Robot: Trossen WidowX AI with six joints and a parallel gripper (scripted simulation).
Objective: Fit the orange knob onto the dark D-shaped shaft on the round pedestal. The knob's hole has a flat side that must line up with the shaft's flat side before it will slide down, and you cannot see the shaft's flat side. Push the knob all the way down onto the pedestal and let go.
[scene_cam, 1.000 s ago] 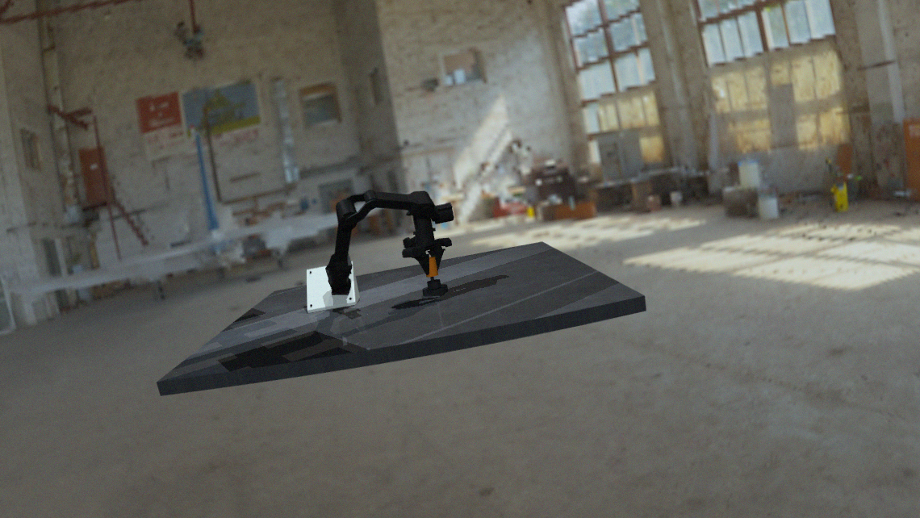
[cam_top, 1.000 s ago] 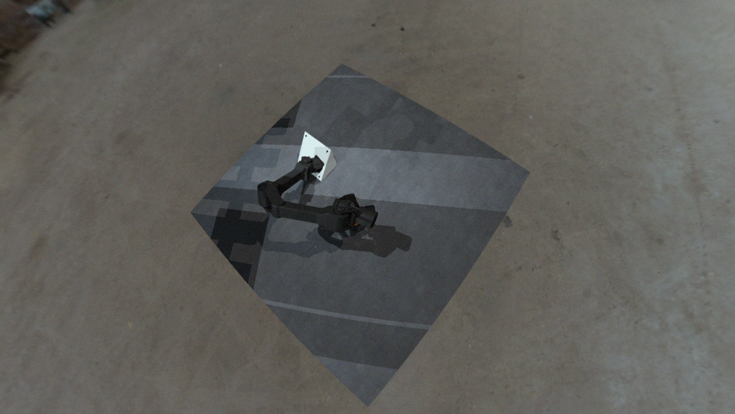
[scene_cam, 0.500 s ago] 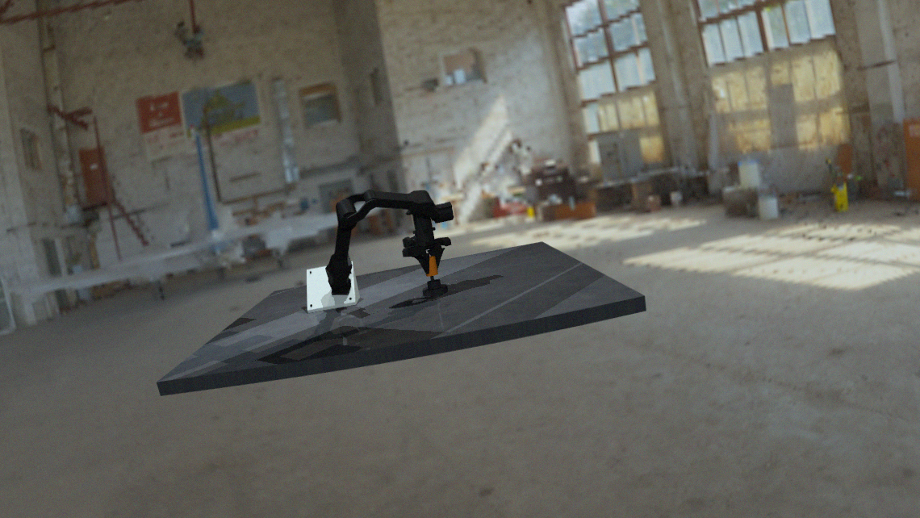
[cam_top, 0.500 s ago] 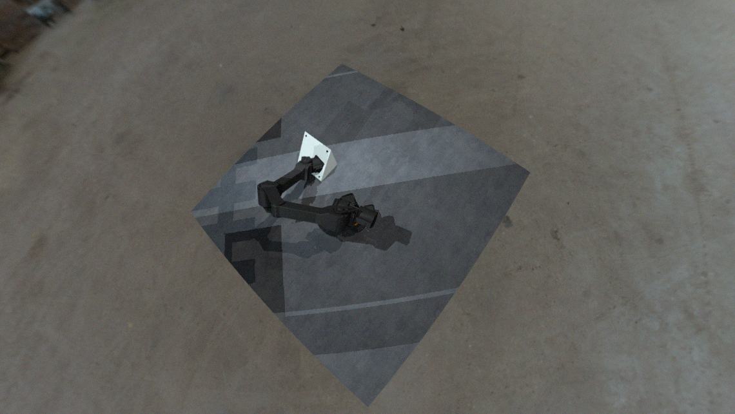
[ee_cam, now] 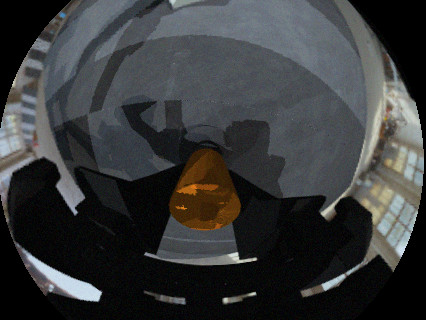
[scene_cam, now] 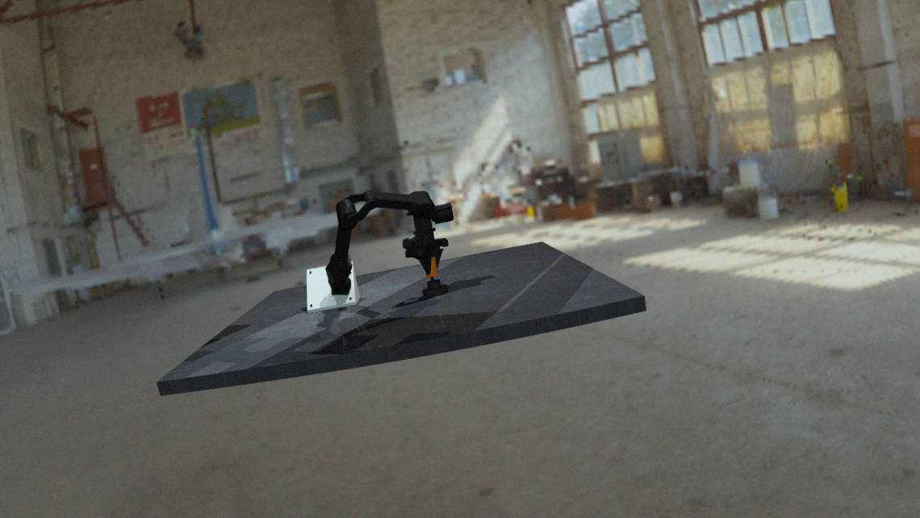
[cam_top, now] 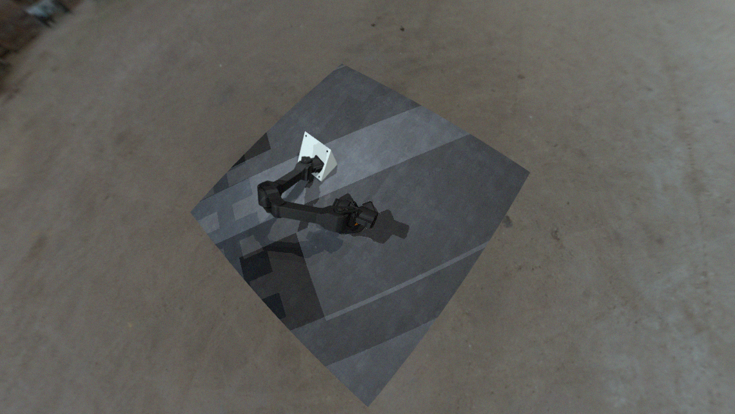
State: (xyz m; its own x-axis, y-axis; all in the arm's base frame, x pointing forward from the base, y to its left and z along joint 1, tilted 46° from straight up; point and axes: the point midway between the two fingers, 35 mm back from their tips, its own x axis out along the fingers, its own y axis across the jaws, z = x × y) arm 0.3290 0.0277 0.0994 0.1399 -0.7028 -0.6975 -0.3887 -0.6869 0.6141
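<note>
The orange knob lies 2 cm above my gripper tip. From my gripper tip the other things lie so: dark round pedestal: 4 cm below.
</note>
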